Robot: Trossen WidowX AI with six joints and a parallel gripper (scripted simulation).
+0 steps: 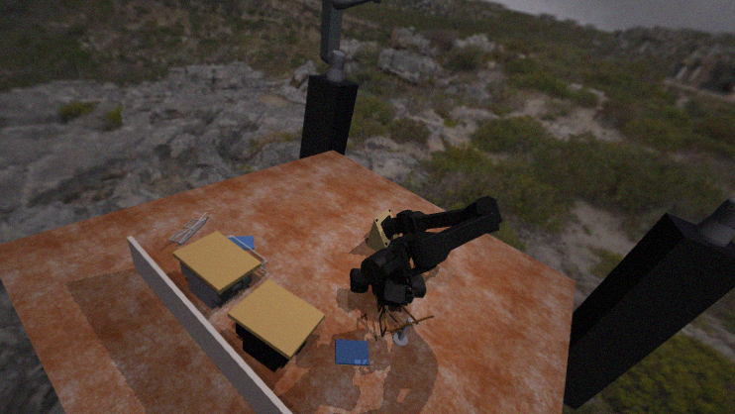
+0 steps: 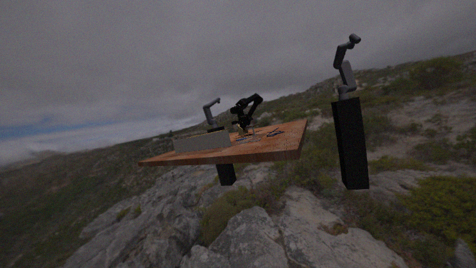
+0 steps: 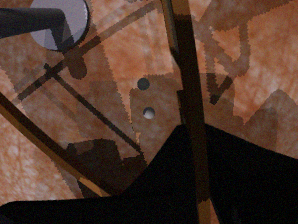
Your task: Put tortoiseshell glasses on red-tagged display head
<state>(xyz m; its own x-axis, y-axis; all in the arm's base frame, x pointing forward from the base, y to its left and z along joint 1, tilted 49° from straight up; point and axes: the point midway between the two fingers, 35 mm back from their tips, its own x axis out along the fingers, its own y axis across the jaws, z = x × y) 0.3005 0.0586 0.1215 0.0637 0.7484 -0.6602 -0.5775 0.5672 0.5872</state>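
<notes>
Now: gripper tip 9 cm to the right of the grey round base, 3 cm above it and 1 cm short of it. Round my gripper tip: low white wall (32 cm ahead, 28 cm to the right).
</notes>
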